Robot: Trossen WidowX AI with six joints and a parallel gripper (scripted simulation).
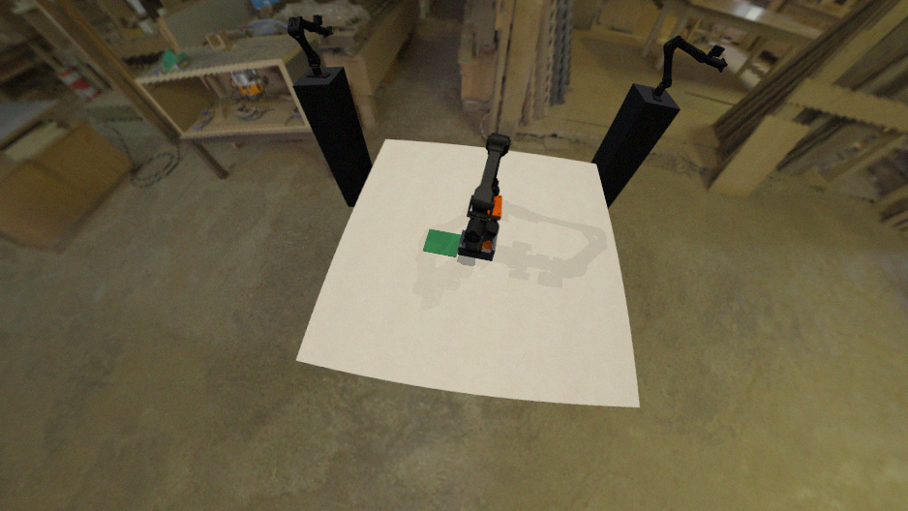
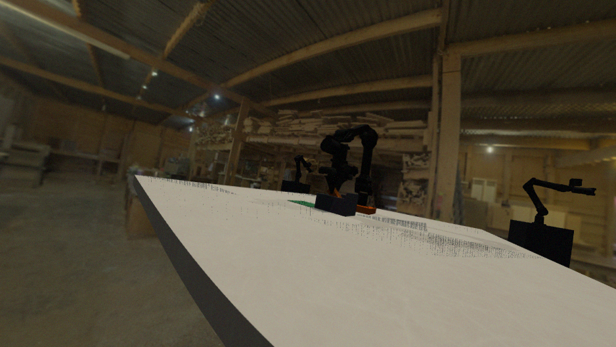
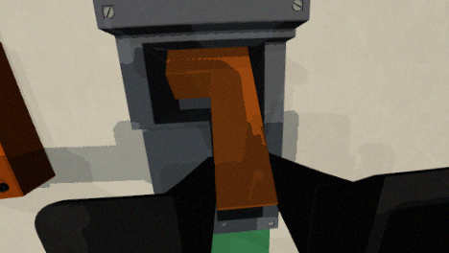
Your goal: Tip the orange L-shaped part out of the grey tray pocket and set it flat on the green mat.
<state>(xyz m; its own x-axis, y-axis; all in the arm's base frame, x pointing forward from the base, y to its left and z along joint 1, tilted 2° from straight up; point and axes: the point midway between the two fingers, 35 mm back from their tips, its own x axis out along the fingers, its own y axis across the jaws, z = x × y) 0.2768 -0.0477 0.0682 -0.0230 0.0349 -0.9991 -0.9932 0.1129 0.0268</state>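
The green mat is 14 cm to the right of my gripper tip, 9 cm below it and 3 cm behind it. From my gripper tip the other things lie so: orange L-shaped part (4 cm to the left, 3 cm below, 1 cm behind).
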